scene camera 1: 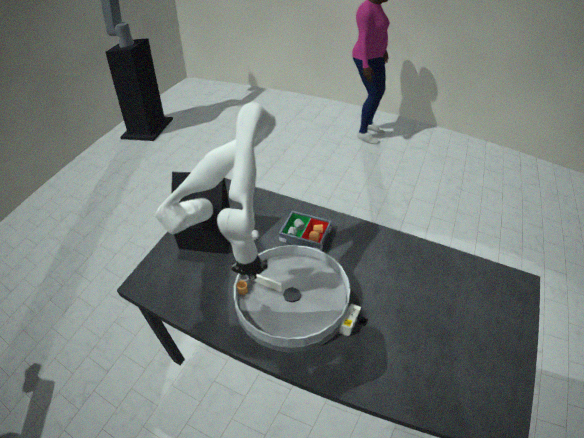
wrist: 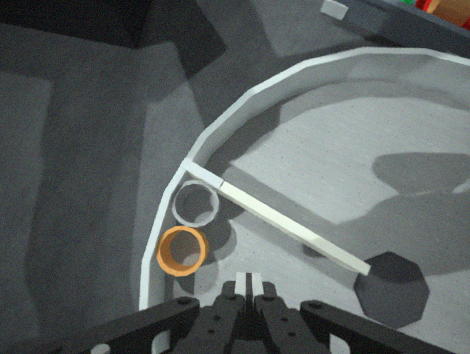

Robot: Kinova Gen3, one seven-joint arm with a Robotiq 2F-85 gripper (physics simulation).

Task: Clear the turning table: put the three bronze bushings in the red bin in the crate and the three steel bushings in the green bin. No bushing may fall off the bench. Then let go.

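Frame: origin at the arm's base, x left, y ahead, z down, level; metres.
Seen in the pictures: gripper, fingertip midpoint: (scene camera 1: 253,277) (wrist: 248,289); arm's base, link origin: (scene camera 1: 202,209).
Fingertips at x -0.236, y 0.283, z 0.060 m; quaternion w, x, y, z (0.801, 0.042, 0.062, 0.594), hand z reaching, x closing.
Pixels of each thing's top centre, then the offset from my fingertips to it. "spot": a spot on its surface instead. Level surfaces: height alone.
- turning table, top centre: (wrist: 393,290) (scene camera 1: 291,294) dx +0.022, dy +0.131, dz +0.091 m
- crate, top centre: (scene camera 1: 305,226) dx +0.381, dy +0.107, dz +0.102 m
- pale bar, surface spot: (wrist: 280,215) spot: dx +0.051, dy +0.014, dz +0.055 m
- dark hub, top centre: (wrist: 393,290) (scene camera 1: 291,294) dx +0.022, dy +0.131, dz +0.091 m
- white box, surface spot: (scene camera 1: 350,320) spot: dx -0.049, dy +0.361, dz +0.092 m
- dark bench, surface height: dz +0.151 m
The turning table (scene camera 1: 315,312) (wrist: 320,130) holds a bronze bushing (scene camera 1: 242,287) (wrist: 182,251) and a steel bushing (wrist: 195,203). Both stand upright, side by side near the left rim, the steel one in the corner between rim and pale bar. My gripper (scene camera 1: 251,277) (wrist: 248,289) is shut and empty, above the table's left part, to the right of the bronze bushing in the wrist view. The crate (scene camera 1: 300,242) (wrist: 390,22) stands behind. Its green bin (scene camera 1: 289,222) holds two steel bushings (scene camera 1: 298,223) (scene camera 1: 292,230); its red bin (scene camera 1: 313,222) holds two bronze bushings (scene camera 1: 318,228) (scene camera 1: 314,235).
The pale bar (scene camera 1: 270,284) (wrist: 280,215) runs from the rim to the dark hub (scene camera 1: 292,294) (wrist: 392,290). The raised rim surrounds the turning table. A white box (scene camera 1: 350,320) with a yellow label sits at its right on the dark bench (scene camera 1: 450,320). A person (scene camera 1: 371,55) stands beyond.
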